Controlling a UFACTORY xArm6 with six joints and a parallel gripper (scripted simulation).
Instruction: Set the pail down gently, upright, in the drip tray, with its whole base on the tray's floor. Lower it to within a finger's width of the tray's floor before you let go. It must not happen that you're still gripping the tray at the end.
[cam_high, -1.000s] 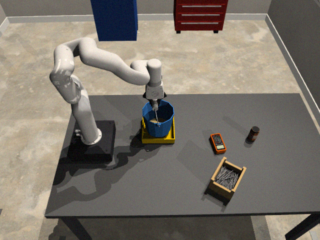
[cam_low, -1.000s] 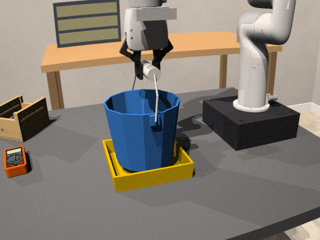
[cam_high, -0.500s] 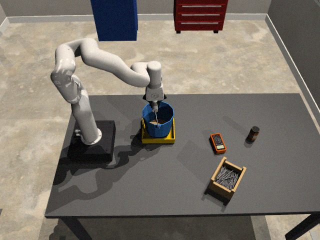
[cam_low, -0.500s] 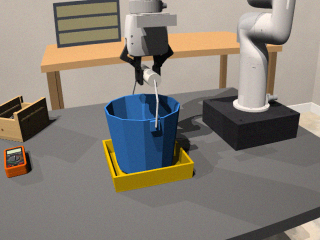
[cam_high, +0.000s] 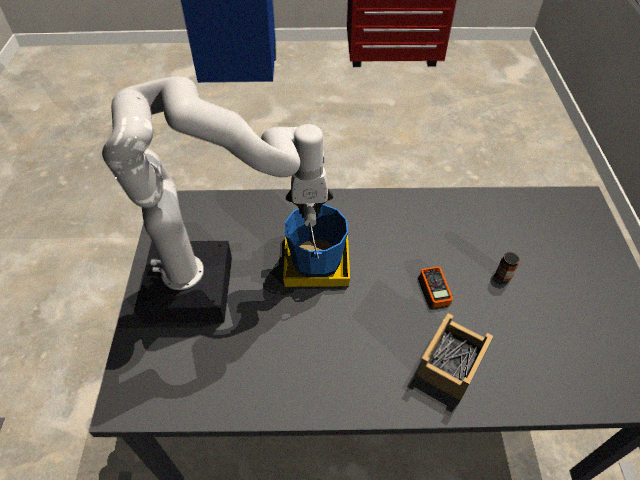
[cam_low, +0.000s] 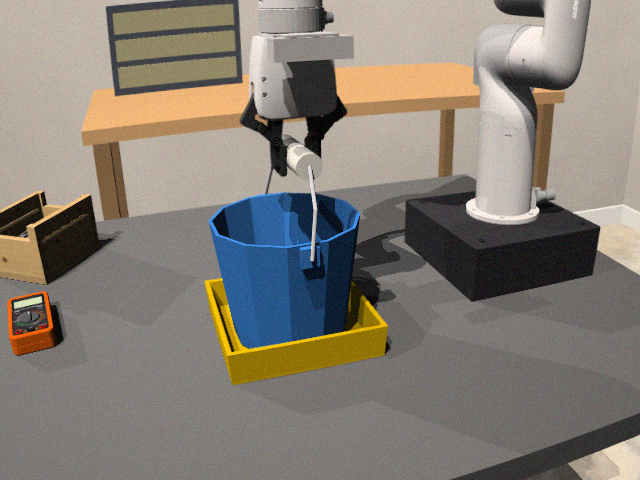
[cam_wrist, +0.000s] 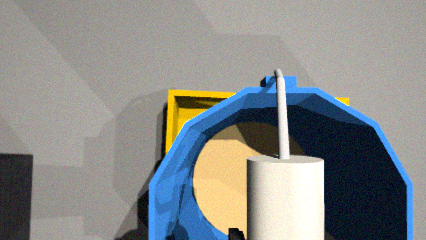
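Now: the pail handle 30 mm below my hand and 10 mm ahead of it. Round my hand: blue pail 100 mm below, 10 mm ahead; yellow drip tray 230 mm below, 20 mm ahead.
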